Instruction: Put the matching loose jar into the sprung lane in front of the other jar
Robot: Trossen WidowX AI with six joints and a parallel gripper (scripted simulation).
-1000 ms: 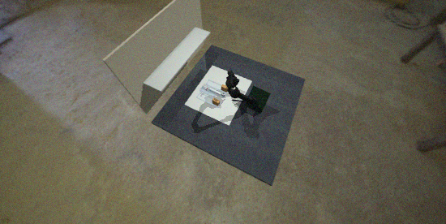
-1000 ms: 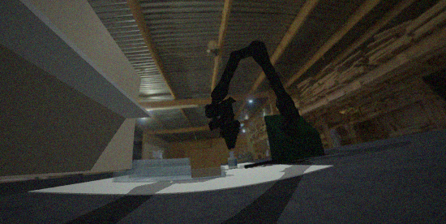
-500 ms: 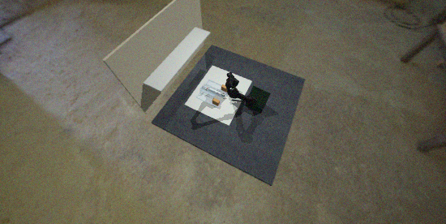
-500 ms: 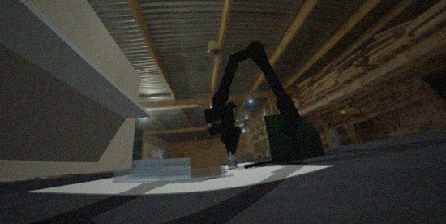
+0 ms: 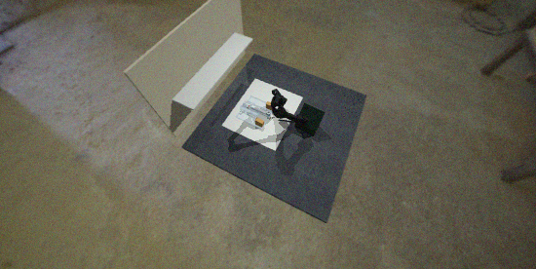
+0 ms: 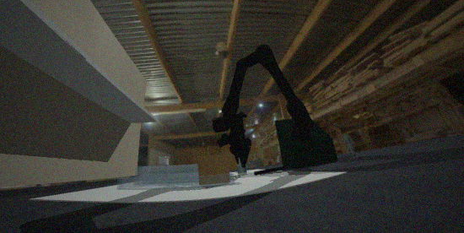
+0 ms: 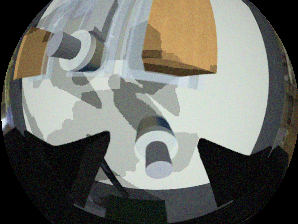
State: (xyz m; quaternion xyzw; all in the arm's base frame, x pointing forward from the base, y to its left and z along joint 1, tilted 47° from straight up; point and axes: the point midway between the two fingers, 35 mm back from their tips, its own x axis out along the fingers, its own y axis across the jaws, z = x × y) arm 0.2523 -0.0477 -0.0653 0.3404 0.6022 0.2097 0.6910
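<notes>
Now: gripper tip 140 mm short of the grey mat, 30 mm to the right of it and 30 mm above it. From my gripper tip the other things lie so: clear pusher lane: 230 mm ahead, 70 mm to the left, 10 mm below; then grey shelf: 590 mm ahead, 340 mm above, 30 mm to the right.
</notes>
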